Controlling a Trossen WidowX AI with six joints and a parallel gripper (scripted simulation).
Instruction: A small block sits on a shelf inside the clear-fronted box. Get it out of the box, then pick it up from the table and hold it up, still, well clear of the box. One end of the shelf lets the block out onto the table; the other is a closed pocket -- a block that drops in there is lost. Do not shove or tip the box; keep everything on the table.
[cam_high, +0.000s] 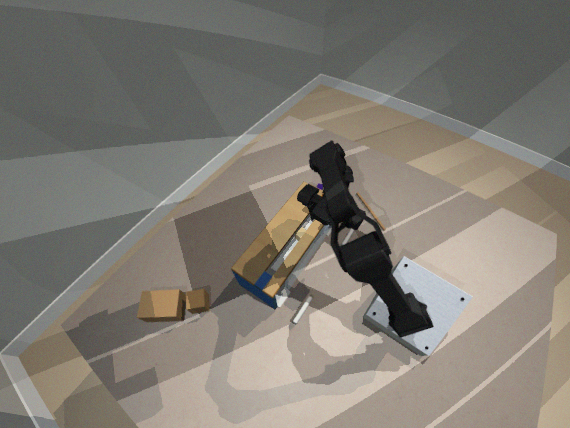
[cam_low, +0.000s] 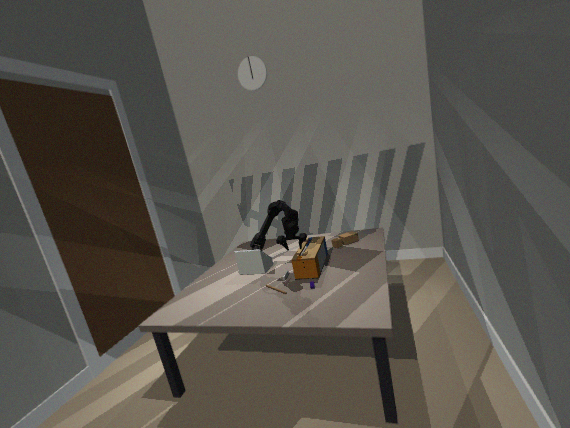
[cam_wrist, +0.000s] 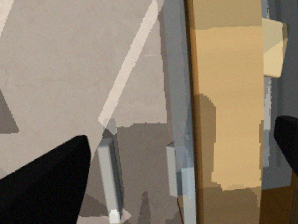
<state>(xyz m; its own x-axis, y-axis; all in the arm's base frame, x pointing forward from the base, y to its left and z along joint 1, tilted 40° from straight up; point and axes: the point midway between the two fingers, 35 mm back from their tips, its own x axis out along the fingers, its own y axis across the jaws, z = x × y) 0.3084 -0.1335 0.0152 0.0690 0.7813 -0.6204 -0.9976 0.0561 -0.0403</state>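
My gripper tip is now 4 cm short of the box, 6 cm to the right of it and 8 cm above it. The rest, counted from my gripper tip: wooden stick 9 cm behind, 24 cm to the right, 14 cm below.
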